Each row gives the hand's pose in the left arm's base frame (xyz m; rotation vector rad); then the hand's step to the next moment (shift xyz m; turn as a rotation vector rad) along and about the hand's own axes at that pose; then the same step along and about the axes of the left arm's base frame.
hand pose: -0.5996 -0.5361 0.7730 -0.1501 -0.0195 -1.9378
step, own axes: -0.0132 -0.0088 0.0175 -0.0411 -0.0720 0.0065
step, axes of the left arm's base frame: -0.0018 0.0169 0.0164 -0.0517 0.0649 0.0059
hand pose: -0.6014 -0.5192 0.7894 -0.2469 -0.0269 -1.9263
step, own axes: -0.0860 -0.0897 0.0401 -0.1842 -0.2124 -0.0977
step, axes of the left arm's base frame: -0.0474 0.1173 0.0323 -0.1495 0.2334 -0.1084
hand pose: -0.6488 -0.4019 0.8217 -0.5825 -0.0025 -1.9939
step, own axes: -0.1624 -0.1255 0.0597 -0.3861 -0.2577 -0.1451
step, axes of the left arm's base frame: -0.0218 0.2119 0.0182 -0.1321 0.4131 -0.2201
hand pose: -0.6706 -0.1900 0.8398 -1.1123 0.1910 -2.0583
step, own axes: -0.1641 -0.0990 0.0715 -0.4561 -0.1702 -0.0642
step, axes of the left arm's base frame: 0.0516 0.1972 -0.0176 0.0011 0.4186 -0.2566
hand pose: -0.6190 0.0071 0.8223 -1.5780 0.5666 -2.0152
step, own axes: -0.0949 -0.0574 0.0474 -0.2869 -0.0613 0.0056
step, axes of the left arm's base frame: 0.0562 0.1036 -0.0257 0.0517 0.2271 -0.1785
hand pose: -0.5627 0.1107 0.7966 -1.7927 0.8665 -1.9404
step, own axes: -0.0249 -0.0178 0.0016 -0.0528 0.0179 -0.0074
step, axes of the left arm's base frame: 0.0074 0.0288 -0.0074 -0.0029 0.0216 -0.0518
